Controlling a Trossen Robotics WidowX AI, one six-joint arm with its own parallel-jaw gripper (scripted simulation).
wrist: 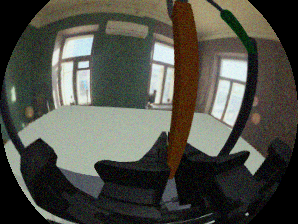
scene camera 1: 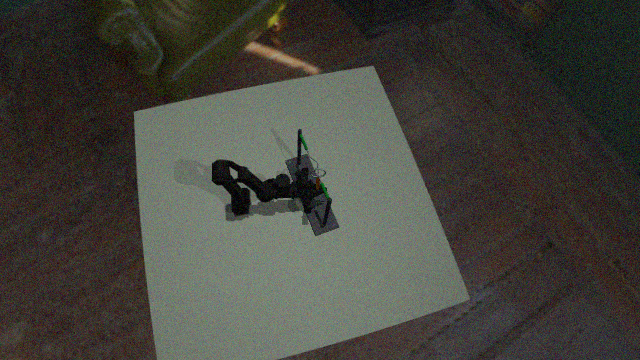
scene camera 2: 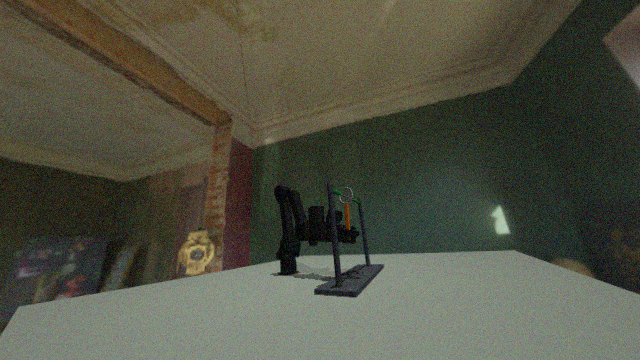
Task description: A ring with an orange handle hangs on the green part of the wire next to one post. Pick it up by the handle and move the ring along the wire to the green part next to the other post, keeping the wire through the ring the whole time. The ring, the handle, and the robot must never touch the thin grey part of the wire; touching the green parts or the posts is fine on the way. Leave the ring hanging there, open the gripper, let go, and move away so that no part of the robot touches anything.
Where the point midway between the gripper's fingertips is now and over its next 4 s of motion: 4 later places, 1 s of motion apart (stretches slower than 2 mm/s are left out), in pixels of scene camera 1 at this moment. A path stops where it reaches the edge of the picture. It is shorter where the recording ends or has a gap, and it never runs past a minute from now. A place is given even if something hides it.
The gripper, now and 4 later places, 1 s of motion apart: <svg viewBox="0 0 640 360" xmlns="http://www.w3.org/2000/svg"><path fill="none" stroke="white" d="M327 189L325 179L315 170L312 167L309 163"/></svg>
